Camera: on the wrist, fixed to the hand. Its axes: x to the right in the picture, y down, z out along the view.
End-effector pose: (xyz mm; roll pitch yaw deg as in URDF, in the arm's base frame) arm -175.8 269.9 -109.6 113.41 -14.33 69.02
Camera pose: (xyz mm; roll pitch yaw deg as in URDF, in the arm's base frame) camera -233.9 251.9 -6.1 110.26 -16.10 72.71
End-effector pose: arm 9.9 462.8 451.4 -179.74 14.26 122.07
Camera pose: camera 73.6 515.6 538.4 178.03 10.29 121.81
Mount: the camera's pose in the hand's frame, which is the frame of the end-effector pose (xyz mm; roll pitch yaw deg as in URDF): -10.8 81.6 -87.4 -2.17 3.97 0.24
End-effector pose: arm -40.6 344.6 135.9 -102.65 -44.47 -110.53
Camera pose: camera -149.4 348.3 85.2 -100.92 -44.97 -116.08
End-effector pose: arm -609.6 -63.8 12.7 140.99 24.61 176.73
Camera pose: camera -648.9 -53.1 125.6 139.78 21.35 179.21
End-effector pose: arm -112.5 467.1 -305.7 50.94 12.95 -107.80
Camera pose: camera 3.7 438.9 -295.2 49.58 15.24 -104.45
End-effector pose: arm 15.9 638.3 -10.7 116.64 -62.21 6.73
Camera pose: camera -92.5 667.3 32.0 107.44 -63.99 14.60
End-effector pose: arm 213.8 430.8 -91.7 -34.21 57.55 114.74
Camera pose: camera 241.3 327.3 -146.0 -39.98 60.90 110.56
